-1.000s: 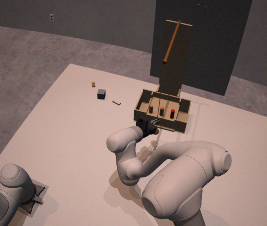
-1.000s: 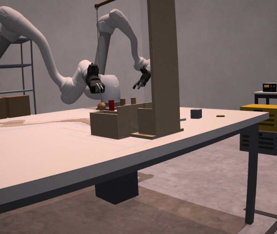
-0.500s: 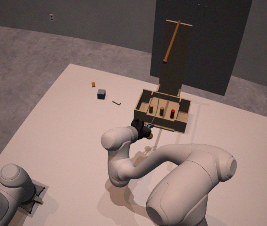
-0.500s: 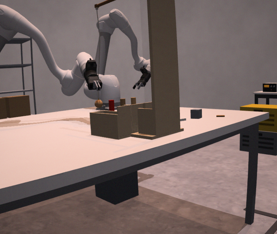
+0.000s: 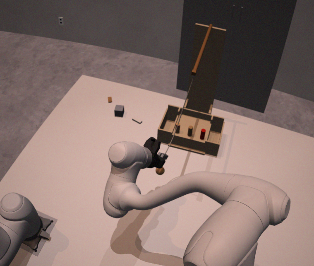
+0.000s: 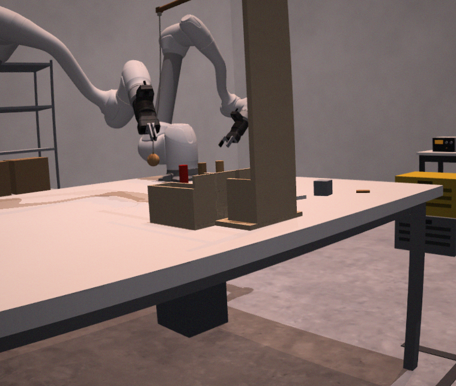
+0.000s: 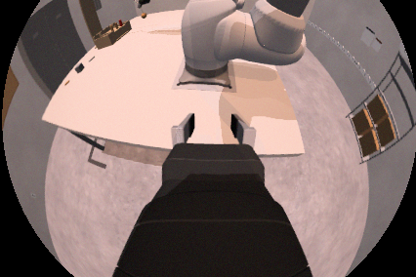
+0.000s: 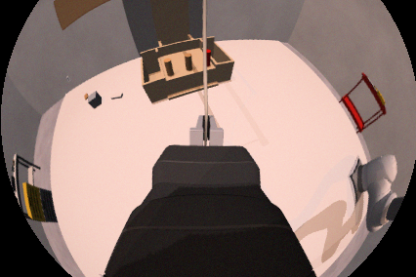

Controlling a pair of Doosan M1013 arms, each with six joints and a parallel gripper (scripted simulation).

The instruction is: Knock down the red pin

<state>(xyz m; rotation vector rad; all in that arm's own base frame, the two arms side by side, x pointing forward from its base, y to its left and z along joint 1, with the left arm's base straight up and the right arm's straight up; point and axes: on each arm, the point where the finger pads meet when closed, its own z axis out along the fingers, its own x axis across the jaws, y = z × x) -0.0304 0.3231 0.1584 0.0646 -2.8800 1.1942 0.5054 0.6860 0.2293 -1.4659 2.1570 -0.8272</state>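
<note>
My right hand is 20 mm past the orange-brown ball, 10 mm to the right of it and 70 mm above it. The rest, counted from my right hand: dark cube 390 mm ahead, 410 mm to the left, 200 mm below; then red pin 310 mm ahead, 120 mm to the right, 110 mm below; then flat pale piece 380 mm ahead, 280 mm to the left, 220 mm below.
</note>
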